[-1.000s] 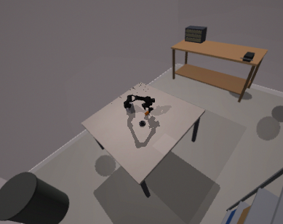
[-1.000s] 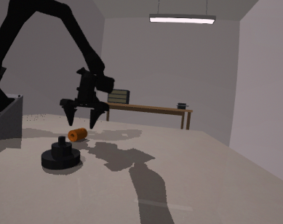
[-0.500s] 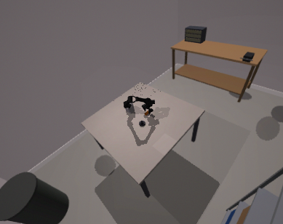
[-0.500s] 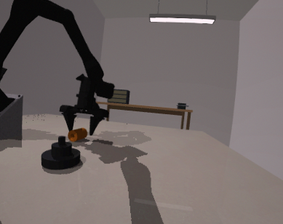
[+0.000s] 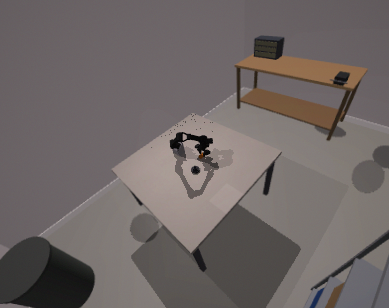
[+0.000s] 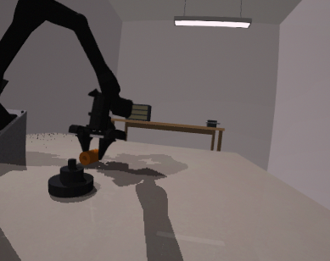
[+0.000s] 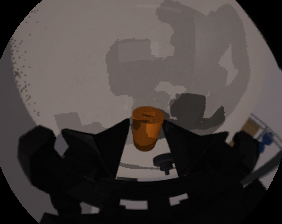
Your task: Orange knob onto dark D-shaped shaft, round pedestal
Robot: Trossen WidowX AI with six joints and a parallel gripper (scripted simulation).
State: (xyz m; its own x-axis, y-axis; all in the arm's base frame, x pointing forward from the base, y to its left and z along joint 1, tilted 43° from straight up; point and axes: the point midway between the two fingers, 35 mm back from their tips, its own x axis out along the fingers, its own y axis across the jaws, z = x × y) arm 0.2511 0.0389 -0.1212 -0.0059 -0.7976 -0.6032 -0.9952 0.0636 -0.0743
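The dark shaft is 70 mm ahead of my gripper tip, 190 mm to the right of it and 20 mm above it. From my gripper tip the other things lie so: orange knob 10 mm to the right, 10 mm above.
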